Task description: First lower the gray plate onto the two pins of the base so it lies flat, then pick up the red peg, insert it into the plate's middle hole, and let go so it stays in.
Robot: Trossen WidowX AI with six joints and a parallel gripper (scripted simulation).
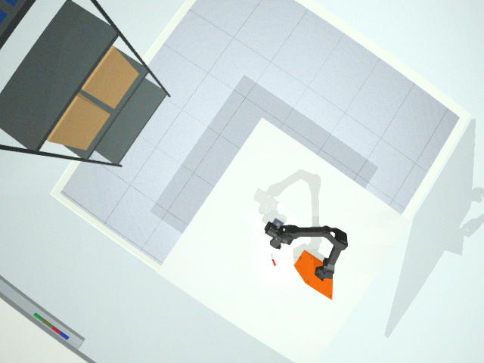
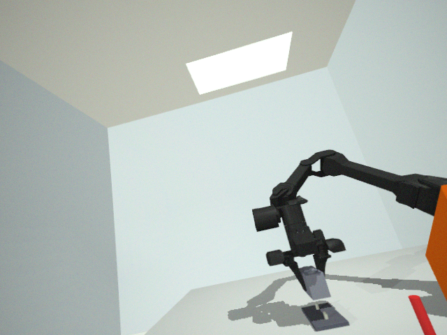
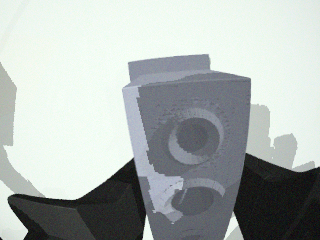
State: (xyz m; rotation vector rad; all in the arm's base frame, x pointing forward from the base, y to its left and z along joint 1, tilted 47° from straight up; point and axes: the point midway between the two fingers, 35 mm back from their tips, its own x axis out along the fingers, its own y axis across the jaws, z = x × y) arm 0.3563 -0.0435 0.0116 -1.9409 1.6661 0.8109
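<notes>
Now: gripper tip 5 cm above the base. The rest, counted from my gripper tip: gray plate 3 cm above; then red peg 18 cm to the left, 13 cm behind, 2 cm below.
</notes>
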